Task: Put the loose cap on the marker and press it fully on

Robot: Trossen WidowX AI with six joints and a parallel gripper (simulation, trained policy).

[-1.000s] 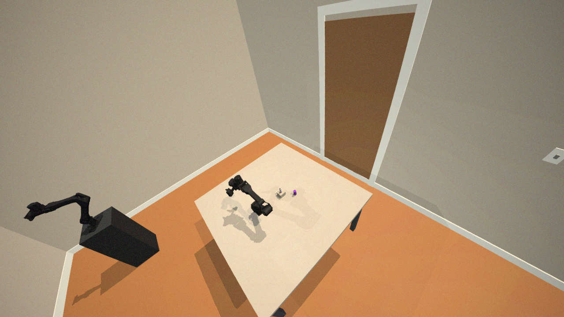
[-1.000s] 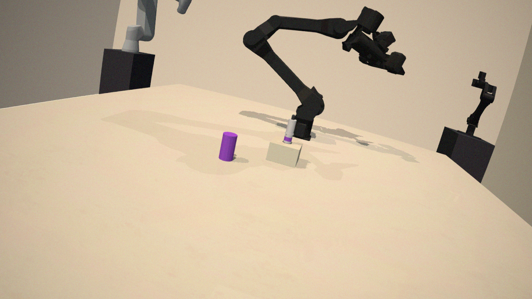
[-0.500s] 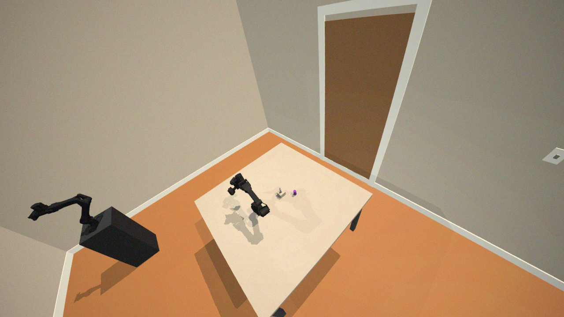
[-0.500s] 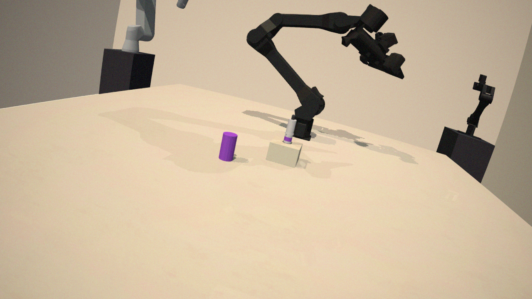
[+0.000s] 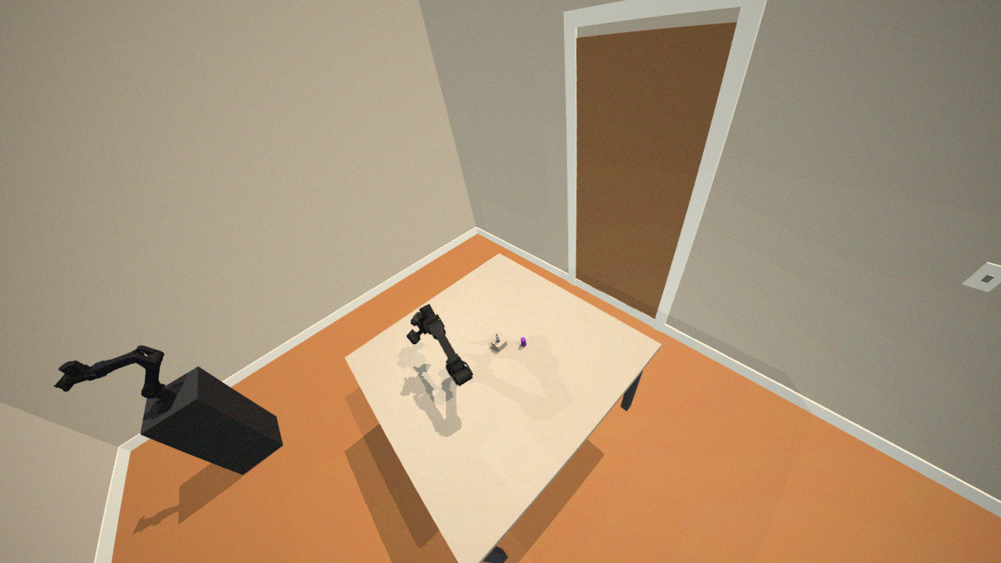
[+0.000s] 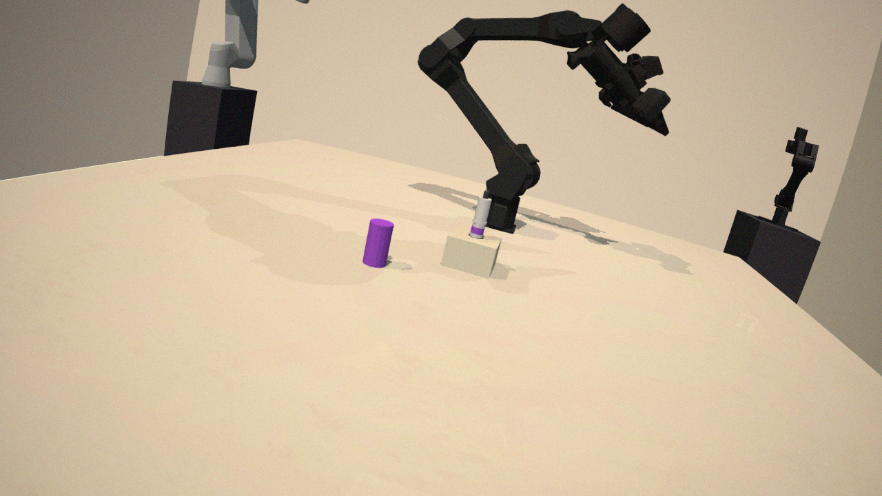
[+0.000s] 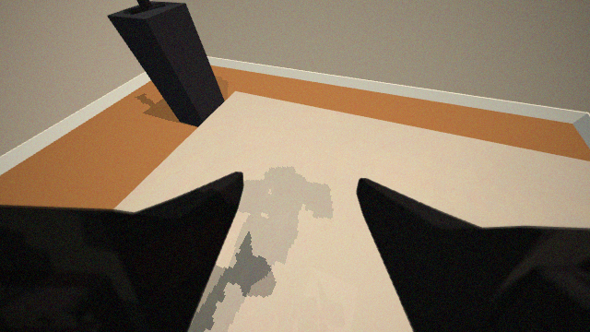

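Right now my gripper tip is 420 mm short of the purple cap, 350 mm to the left of it and 220 mm above it. The rest, counted from my gripper tip: pale holder block (330 mm ahead, 250 mm to the right, 230 mm below).
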